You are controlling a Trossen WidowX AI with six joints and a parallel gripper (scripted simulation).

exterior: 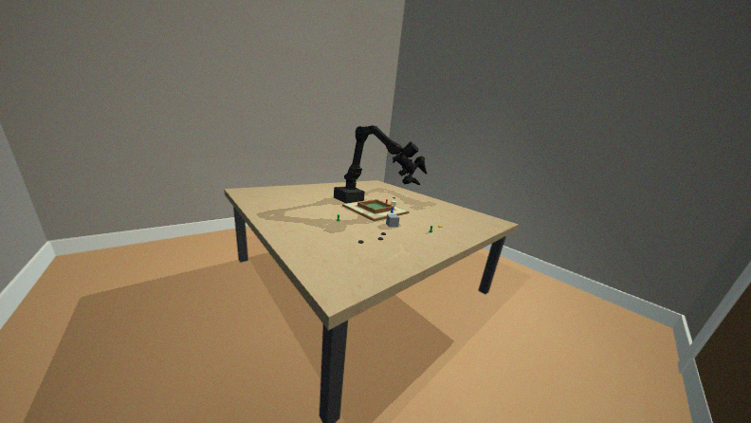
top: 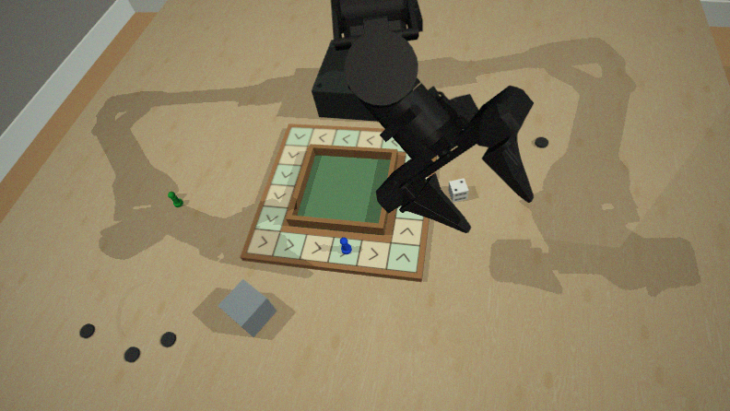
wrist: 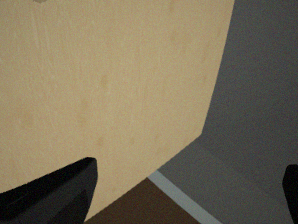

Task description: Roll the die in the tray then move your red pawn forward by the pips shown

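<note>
Right now my gripper tip is 190 mm above the white die, 170 mm past it and 20 mm to the left of it. The rest, counted from my gripper tip: red pawn: 180 mm below, 180 mm behind, 80 mm to the right; yellow pawn: 180 mm below, 140 mm behind, 90 mm to the right; blue pawn: 190 mm to the right, 180 mm below, 70 mm behind.
</note>
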